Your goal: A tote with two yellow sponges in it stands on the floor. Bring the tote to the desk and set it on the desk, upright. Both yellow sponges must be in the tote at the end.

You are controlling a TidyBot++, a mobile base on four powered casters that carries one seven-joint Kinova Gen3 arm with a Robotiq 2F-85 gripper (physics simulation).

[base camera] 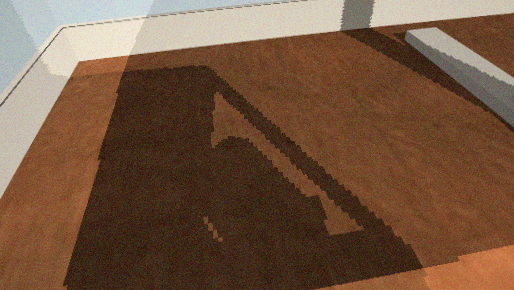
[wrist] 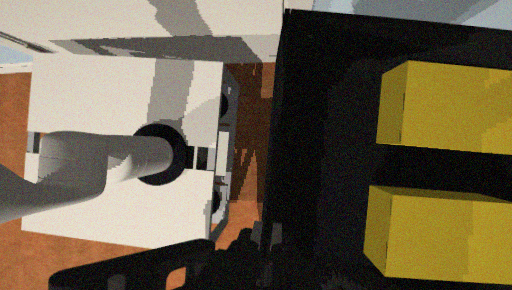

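Pixels of known places: gripper, fingertip midpoint: [wrist: 266, 238]; arm's base at its link origin: [wrist: 155, 154].
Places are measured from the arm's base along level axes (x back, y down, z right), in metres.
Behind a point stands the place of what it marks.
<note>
The black tote [wrist: 300, 115] @(y -0.429, x -0.328, z -0.084 m) fills the right of the wrist view, with part of it cut off by the frame edge. Two yellow sponges [wrist: 445, 107] @(y -0.467, x -0.431, z -0.094 m) [wrist: 430, 237] @(y -0.467, x -0.430, z 0.003 m) lie inside it, side by side with a gap between them. My gripper [wrist: 266, 238] @(y -0.515, x -0.309, z 0.000 m) is shut on the tote's near wall, its dark fingertips on either side of the thin rim. The tote is held up off the floor, beside my base. Neither tote nor gripper shows in the base camera view. I cannot make out a desk top in either view.
My white base [wrist: 90, 100] @(y 0.014, x 0.203, z -0.128 m) and grey arm [wrist: 85, 155] @(y -0.312, x -0.037, z -0.016 m) are left of the tote. In the base camera view, a long grey bar [base camera: 460, 60] lies at the right, a grey post [base camera: 357, 14] @(y 0.357, x -0.899, z 0.299 m) stands at the back, and pale walls [base camera: 105, 45] @(y 0.364, x -0.837, z -0.347 m) edge the brown floor [base camera: 320, 100] @(y 0.396, x -0.582, z 0.136 m). A large shadow falls ahead.
</note>
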